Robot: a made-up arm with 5 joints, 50 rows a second.
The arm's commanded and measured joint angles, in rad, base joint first. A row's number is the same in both.
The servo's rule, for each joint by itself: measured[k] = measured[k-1] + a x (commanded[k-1-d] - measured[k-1]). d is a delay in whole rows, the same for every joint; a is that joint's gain. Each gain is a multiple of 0.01, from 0.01 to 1. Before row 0 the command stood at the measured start. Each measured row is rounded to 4 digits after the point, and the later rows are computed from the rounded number. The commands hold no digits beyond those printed.
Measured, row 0: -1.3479, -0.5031, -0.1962, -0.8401, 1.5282
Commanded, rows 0 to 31: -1.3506, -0.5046, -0.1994, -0.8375, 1.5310; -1.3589, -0.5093, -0.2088, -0.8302, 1.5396; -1.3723, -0.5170, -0.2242, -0.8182, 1.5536; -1.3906, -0.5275, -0.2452, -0.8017, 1.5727; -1.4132, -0.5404, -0.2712, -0.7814, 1.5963; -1.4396, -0.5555, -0.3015, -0.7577, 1.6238; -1.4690, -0.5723, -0.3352, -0.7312, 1.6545; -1.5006, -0.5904, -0.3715, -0.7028, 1.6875; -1.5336, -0.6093, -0.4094, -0.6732, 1.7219; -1.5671, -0.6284, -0.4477, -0.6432, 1.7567; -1.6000, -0.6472, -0.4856, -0.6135, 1.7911; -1.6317, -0.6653, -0.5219, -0.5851, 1.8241; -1.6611, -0.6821, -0.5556, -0.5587, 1.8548; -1.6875, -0.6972, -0.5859, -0.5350, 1.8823; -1.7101, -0.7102, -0.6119, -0.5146, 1.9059; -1.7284, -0.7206, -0.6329, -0.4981, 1.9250; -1.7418, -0.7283, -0.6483, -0.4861, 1.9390; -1.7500, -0.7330, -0.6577, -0.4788, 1.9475; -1.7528, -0.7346, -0.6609, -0.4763, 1.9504; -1.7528, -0.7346, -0.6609, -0.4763, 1.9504; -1.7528, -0.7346, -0.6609, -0.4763, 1.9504; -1.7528, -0.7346, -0.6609, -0.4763, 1.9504; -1.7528, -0.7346, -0.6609, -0.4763, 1.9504; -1.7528, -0.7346, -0.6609, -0.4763, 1.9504; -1.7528, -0.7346, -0.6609, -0.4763, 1.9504; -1.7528, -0.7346, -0.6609, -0.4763, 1.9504; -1.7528, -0.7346, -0.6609, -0.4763, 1.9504; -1.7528, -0.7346, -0.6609, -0.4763, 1.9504; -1.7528, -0.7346, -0.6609, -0.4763, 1.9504; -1.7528, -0.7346, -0.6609, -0.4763, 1.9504; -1.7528, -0.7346, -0.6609, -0.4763, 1.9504; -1.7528, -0.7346, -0.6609, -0.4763, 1.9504
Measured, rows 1 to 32: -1.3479, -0.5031, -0.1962, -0.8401, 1.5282; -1.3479, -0.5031, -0.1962, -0.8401, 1.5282; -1.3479, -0.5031, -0.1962, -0.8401, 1.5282; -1.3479, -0.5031, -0.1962, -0.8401, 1.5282; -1.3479, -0.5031, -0.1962, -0.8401, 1.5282; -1.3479, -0.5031, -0.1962, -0.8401, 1.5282; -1.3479, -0.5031, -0.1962, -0.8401, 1.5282; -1.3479, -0.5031, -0.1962, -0.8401, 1.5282; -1.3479, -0.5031, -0.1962, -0.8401, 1.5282; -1.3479, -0.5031, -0.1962, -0.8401, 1.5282; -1.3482, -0.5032, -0.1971, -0.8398, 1.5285; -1.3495, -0.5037, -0.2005, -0.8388, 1.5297; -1.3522, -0.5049, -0.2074, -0.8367, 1.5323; -1.3568, -0.5069, -0.2184, -0.8332, 1.5367; -1.3636, -0.5099, -0.2337, -0.8280, 1.5433; -1.3727, -0.5140, -0.2534, -0.8210, 1.5522; -1.3843, -0.5192, -0.2771, -0.8120, 1.5635; -1.3983, -0.5256, -0.3045, -0.8011, 1.5771; -1.4145, -0.5331, -0.3349, -0.7883, 1.5930; -1.4328, -0.5417, -0.3676, -0.7738, 1.6110; -1.4529, -0.5512, -0.4018, -0.7578, 1.6308; -1.4744, -0.5615, -0.4366, -0.7405, 1.6521; -1.4968, -0.5724, -0.4711, -0.7223, 1.6744; -1.5197, -0.5836, -0.5044, -0.7036, 1.6973; -1.5425, -0.5950, -0.5356, -0.6847, 1.7202; -1.5648, -0.6063, -0.5638, -0.6660, 1.7427; -1.5860, -0.6173, -0.5883, -0.6480, 1.7643; -1.6057, -0.6277, -0.6084, -0.6311, 1.7845; -1.6234, -0.6373, -0.6236, -0.6156, 1.8027; -1.6389, -0.6461, -0.6344, -0.6017, 1.8189; -1.6526, -0.6541, -0.6421, -0.5892, 1.8334; -1.6646, -0.6613, -0.6476, -0.5779, 1.8463
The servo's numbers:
d 10
a 0.12 0.09 0.29 0.10 0.11

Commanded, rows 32 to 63: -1.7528, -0.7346, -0.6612, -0.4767, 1.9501; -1.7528, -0.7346, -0.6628, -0.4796, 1.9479; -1.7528, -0.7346, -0.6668, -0.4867, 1.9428; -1.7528, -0.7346, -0.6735, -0.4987, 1.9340; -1.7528, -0.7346, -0.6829, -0.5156, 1.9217; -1.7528, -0.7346, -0.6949, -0.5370, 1.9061; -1.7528, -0.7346, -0.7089, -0.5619, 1.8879; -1.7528, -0.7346, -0.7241, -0.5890, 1.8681; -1.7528, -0.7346, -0.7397, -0.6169, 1.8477; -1.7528, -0.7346, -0.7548, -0.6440, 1.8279; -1.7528, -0.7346, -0.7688, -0.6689, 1.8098; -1.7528, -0.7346, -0.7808, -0.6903, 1.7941; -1.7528, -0.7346, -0.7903, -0.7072, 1.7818; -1.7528, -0.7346, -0.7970, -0.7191, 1.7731; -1.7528, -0.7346, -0.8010, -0.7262, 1.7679; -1.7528, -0.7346, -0.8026, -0.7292, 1.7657; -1.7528, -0.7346, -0.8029, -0.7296, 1.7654; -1.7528, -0.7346, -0.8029, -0.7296, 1.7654; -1.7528, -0.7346, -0.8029, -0.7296, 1.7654; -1.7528, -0.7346, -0.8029, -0.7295, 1.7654; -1.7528, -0.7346, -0.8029, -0.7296, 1.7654; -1.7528, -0.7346, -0.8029, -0.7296, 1.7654; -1.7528, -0.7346, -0.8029, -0.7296, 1.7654; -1.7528, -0.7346, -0.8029, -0.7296, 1.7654; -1.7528, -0.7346, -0.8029, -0.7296, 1.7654; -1.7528, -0.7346, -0.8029, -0.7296, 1.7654; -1.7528, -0.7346, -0.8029, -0.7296, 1.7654; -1.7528, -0.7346, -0.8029, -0.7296, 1.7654; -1.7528, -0.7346, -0.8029, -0.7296, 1.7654; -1.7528, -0.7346, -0.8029, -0.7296, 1.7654; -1.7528, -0.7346, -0.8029, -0.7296, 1.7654; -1.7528, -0.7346, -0.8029, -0.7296, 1.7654
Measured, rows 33 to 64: -1.6752, -0.6679, -0.6515, -0.5677, 1.8578; -1.6845, -0.6739, -0.6542, -0.5586, 1.8680; -1.6927, -0.6794, -0.6561, -0.5504, 1.8771; -1.6999, -0.6844, -0.6575, -0.5430, 1.8852; -1.7062, -0.6889, -0.6585, -0.5363, 1.8924; -1.7118, -0.6930, -0.6592, -0.5303, 1.8988; -1.7167, -0.6967, -0.6597, -0.5249, 1.9045; -1.7210, -0.7001, -0.6600, -0.5200, 1.9095; -1.7248, -0.7032, -0.6603, -0.5156, 1.9140; -1.7282, -0.7060, -0.6605, -0.5117, 1.9180; -1.7312, -0.7086, -0.6607, -0.5082, 1.9215; -1.7338, -0.7109, -0.6613, -0.5053, 1.9244; -1.7361, -0.7130, -0.6629, -0.5034, 1.9264; -1.7381, -0.7149, -0.6660, -0.5029, 1.9272; -1.7399, -0.7167, -0.6709, -0.5042, 1.9266; -1.7414, -0.7183, -0.6779, -0.5075, 1.9243; -1.7428, -0.7198, -0.6869, -0.5129, 1.9203; -1.7440, -0.7211, -0.6977, -0.5205, 1.9146; -1.7451, -0.7223, -0.7099, -0.5301, 1.9072; -1.7460, -0.7234, -0.7229, -0.5415, 1.8985; -1.7468, -0.7244, -0.7362, -0.5542, 1.8887; -1.7475, -0.7253, -0.7491, -0.5678, 1.8783; -1.7481, -0.7261, -0.7610, -0.5817, 1.8677; -1.7487, -0.7269, -0.7714, -0.5954, 1.8573; -1.7492, -0.7276, -0.7800, -0.6085, 1.8475; -1.7496, -0.7282, -0.7866, -0.6206, 1.8385; -1.7500, -0.7288, -0.7913, -0.6315, 1.8305; -1.7503, -0.7293, -0.7947, -0.6413, 1.8233; -1.7506, -0.7298, -0.7971, -0.6501, 1.8169; -1.7509, -0.7302, -0.7988, -0.6580, 1.8112; -1.7511, -0.7306, -0.8000, -0.6652, 1.8062; -1.7513, -0.7310, -0.8008, -0.6716, 1.8017
